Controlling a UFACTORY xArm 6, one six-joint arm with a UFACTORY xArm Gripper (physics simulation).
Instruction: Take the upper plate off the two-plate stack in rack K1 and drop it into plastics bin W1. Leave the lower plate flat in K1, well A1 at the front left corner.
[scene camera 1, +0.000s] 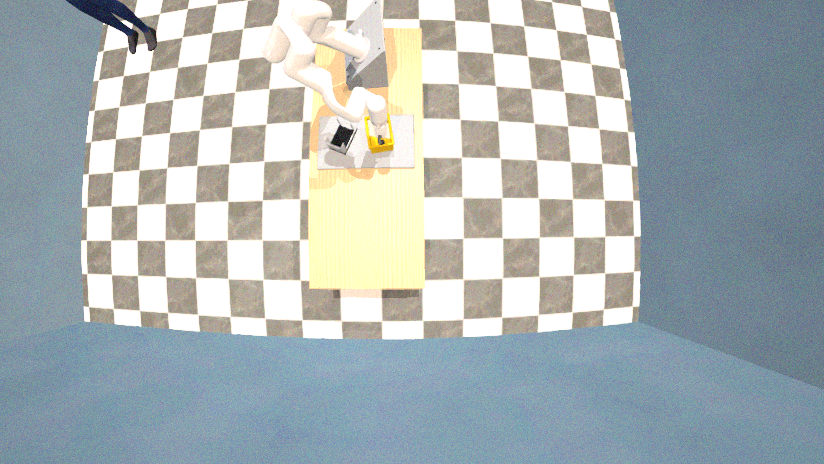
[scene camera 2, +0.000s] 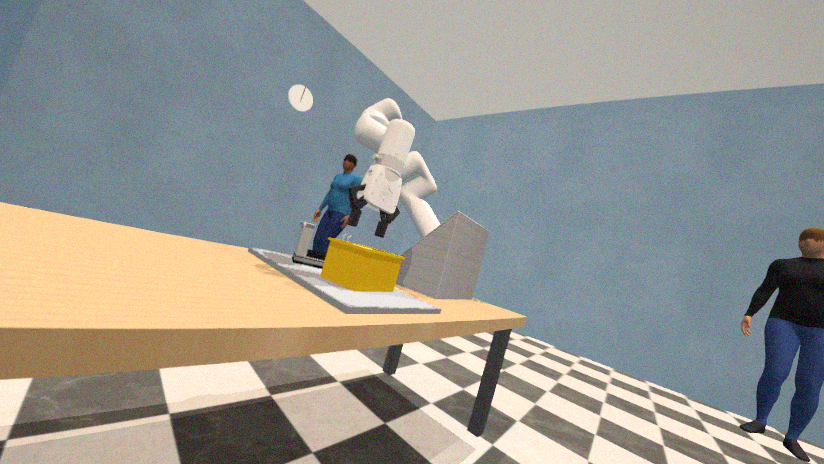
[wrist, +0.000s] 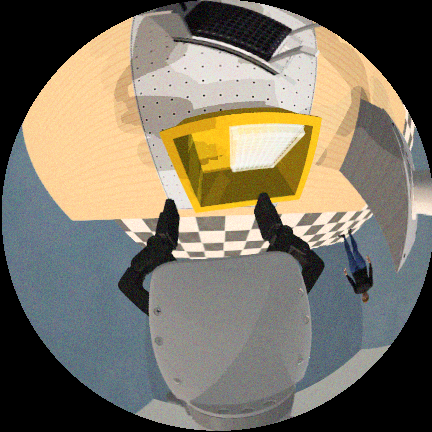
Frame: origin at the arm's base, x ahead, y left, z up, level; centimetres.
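Where they show: gripper, between the fingertips: (scene camera 1: 381, 135) (scene camera 2: 365, 231) (wrist: 216, 204); arm's base, origin of its link: (scene camera 1: 362, 50) (scene camera 2: 436, 242).
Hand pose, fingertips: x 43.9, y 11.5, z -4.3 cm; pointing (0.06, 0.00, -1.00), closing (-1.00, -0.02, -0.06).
Observation:
Each offset is from my fingertips to the top centre of the thing. Level surfaces: height alone.
A pale, see-through gridded plate (wrist: 265, 145) is inside the yellow plastics bin {dx -3.9, dy -1.9, dz -3.8 cm} (scene camera 1: 381, 149) (scene camera 2: 360, 268) (wrist: 240, 120), well below the rim. It looks tilted, towards the upper right of the bin in the wrist view. A black gridded plate {dx -2.1, dy -22.5, dz -9.9 cm} (scene camera 1: 343, 136) (wrist: 240, 27) sits flat in the silver rack {dx -2.7, dy -22.2, dz -1.8 cm} (scene camera 2: 306, 239); in the wrist view it is partly cut off by the top edge. Its A1 mark cannot be made out. My gripper (scene camera 2: 366, 229) (wrist: 216, 204) is open and empty, above the bin, with its fingers clear of the rim.
Bin and rack stand side by side on a grey perforated board {dx -1.9, dy -10.0, dz -13.7 cm} (scene camera 1: 403, 158) (scene camera 2: 392, 300) (wrist: 200, 92) on the wooden table {dz -15.1 cm} (scene camera 1: 366, 230) (scene camera 2: 144, 288). The rack has upright posts. A grey slanted block (scene camera 1: 371, 73) (scene camera 2: 455, 259) (wrist: 380, 165) stands by the arm's base. Two people stand away from the table.

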